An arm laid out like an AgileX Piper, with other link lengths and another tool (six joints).
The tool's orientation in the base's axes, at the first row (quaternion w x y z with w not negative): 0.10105 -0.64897 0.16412 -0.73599
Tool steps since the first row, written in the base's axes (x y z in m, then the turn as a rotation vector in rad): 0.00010 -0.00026 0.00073 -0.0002 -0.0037 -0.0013; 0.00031 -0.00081 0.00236 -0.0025 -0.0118 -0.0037; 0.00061 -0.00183 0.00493 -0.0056 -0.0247 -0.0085; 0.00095 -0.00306 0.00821 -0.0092 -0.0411 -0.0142; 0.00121 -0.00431 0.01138 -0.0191 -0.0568 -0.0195; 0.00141 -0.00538 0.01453 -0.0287 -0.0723 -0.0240
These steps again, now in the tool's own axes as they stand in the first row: 0.00075 -0.00004 0.00020 0.0002 0.0039 0.0001; 0.00243 -0.00015 0.00064 0.0012 0.0125 -0.0016; 0.00512 -0.00018 0.00132 0.0019 0.0264 -0.0037; 0.00855 -0.00029 0.00213 0.0030 0.0439 -0.0060; 0.01189 -0.00033 0.00285 0.0052 0.0611 -0.0146; 0.01515 -0.00053 0.00350 0.0080 0.0777 -0.0229
